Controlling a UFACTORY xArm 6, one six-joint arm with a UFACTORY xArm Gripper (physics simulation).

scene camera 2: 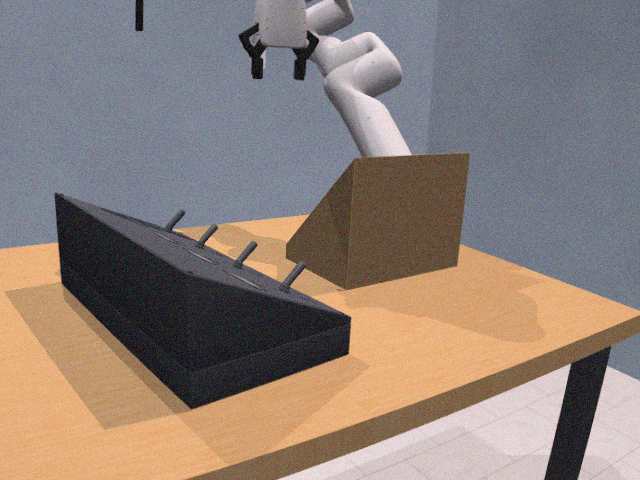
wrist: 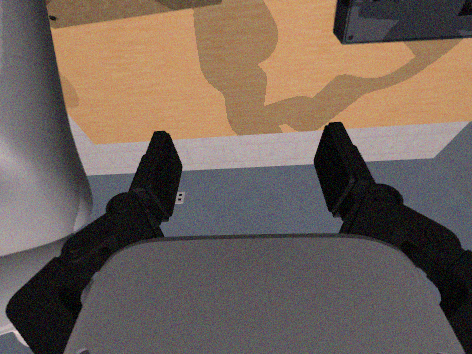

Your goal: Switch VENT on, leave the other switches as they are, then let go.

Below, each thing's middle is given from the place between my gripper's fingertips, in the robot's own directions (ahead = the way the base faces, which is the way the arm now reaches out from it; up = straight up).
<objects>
The dark sloped switch panel (scene camera 2: 207,326) is 290 mm below my hand, 240 mm ahead of it and 230 mm to the left of it.
</objects>
